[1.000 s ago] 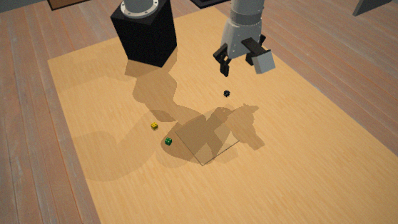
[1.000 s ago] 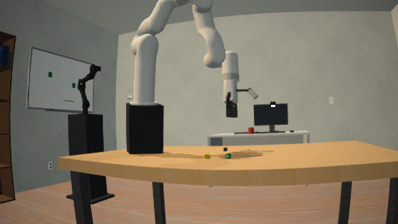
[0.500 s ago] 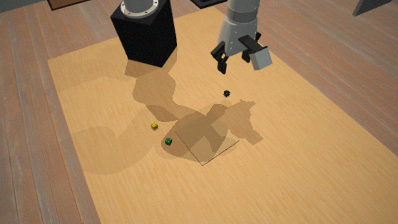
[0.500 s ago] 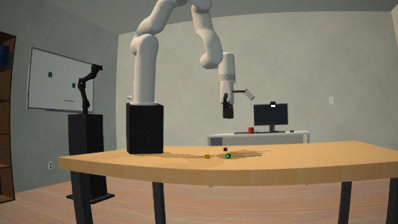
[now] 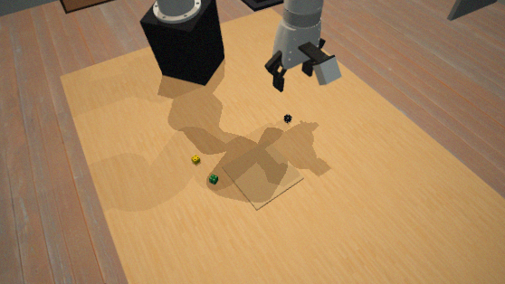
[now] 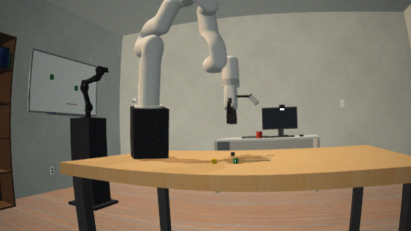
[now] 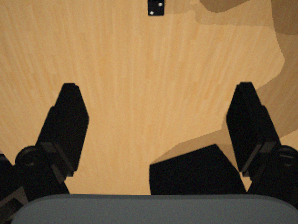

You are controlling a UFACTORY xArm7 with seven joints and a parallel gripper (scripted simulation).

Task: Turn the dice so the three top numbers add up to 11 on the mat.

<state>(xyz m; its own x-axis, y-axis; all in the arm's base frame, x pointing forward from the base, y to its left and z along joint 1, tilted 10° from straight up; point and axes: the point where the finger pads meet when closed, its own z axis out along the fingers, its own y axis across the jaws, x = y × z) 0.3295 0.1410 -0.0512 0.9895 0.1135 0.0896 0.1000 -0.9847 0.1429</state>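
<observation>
The black die is 14 cm below my hand. From my hand the other things lie so: yellow die: 27 cm to the right, 14 cm below; then green die: 7 cm ahead, 26 cm to the right, 14 cm below; then tan mat: 11 cm ahead, 15 cm to the right, 15 cm below.
</observation>
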